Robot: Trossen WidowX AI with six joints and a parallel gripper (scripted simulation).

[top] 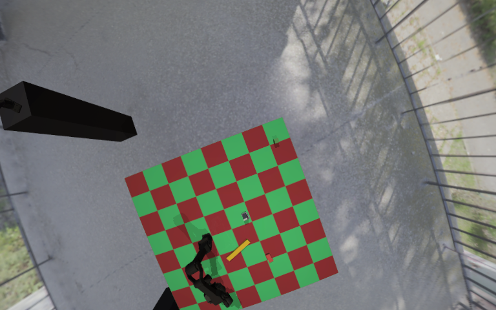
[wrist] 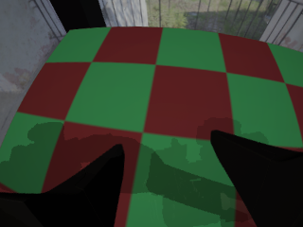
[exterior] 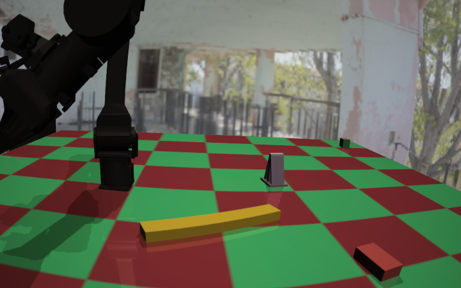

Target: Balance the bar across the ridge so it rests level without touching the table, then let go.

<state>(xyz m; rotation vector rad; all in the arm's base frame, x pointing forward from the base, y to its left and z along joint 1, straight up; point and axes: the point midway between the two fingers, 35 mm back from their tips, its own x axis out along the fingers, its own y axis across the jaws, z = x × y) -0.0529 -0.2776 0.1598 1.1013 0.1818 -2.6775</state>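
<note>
My gripper tip is now 270 mm short of the yellow bar, 120 mm to the right of it and 130 mm above it. The rest, counted from my gripper tip: red block: 460 mm ahead, 30 mm to the right, 130 mm below; then small green block: 820 mm ahead, 780 mm to the left, 120 mm below.
</note>
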